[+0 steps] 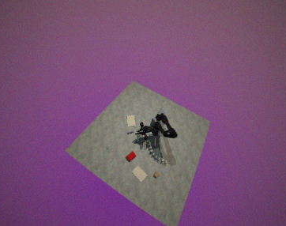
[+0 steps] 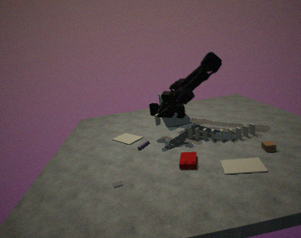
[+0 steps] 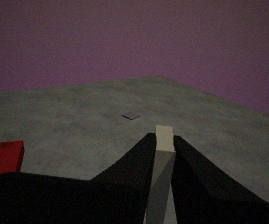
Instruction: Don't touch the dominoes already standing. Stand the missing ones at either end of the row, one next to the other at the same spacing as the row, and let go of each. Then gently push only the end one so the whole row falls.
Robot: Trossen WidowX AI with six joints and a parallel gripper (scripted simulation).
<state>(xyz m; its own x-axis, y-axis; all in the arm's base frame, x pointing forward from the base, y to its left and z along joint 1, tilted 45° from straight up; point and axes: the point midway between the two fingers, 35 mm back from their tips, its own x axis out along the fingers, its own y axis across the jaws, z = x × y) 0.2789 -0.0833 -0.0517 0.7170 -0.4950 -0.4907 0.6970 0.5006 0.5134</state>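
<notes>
Now: the purple piece 14 cm below my gripper tip, 8 cm to the right of it and 2 cm behind it. From my gripper tip the other things lie so: flat grey piece 26 cm ahead, 20 cm to the right, 14 cm below; red block 21 cm ahead, 13 cm below, 7 cm to the left; pale flat sheet 16 cm behind, 15 cm to the right, 14 cm below.
</notes>
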